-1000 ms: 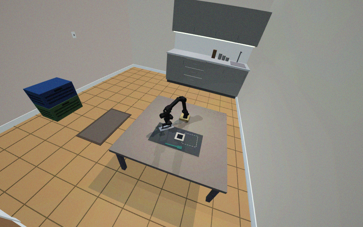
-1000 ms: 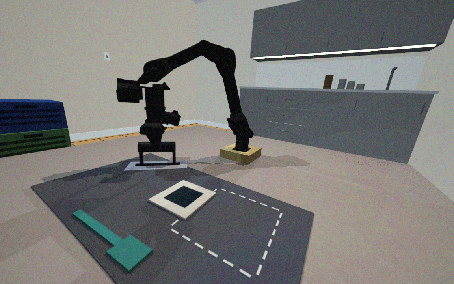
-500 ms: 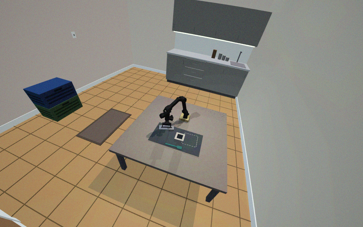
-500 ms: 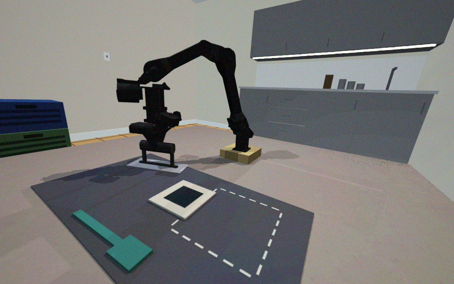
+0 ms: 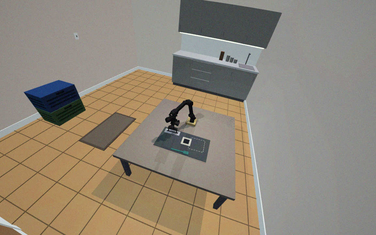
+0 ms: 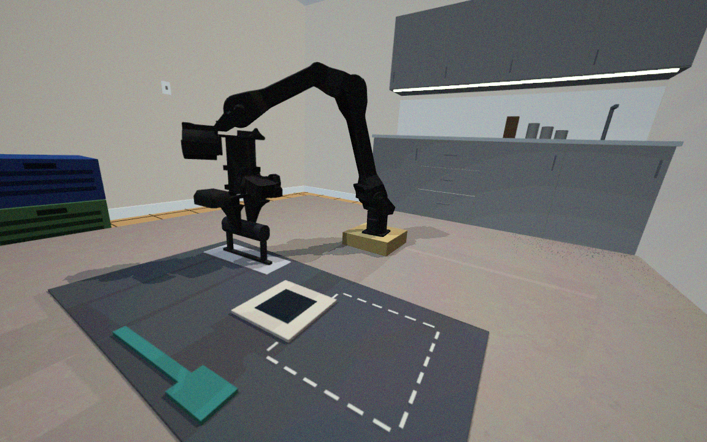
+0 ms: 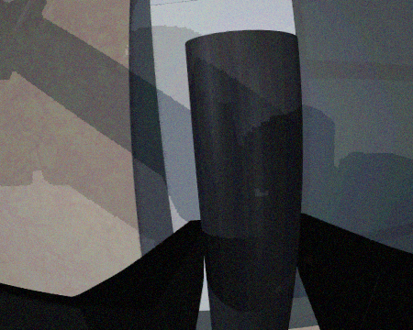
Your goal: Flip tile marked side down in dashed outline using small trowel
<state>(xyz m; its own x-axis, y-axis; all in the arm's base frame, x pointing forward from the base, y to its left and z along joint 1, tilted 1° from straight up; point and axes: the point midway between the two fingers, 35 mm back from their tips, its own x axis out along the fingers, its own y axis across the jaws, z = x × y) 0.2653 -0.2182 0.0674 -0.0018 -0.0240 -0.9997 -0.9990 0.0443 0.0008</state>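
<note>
Now: gripper tip 180 mm to the right of the dark mat, 130 mm short of it and 80 mm above it. From my gripper tip the other things lie so: cream tile 210 mm to the left, 110 mm ahead, 60 mm below; teal trowel 270 mm ahead, 180 mm to the left, 60 mm below.
</note>
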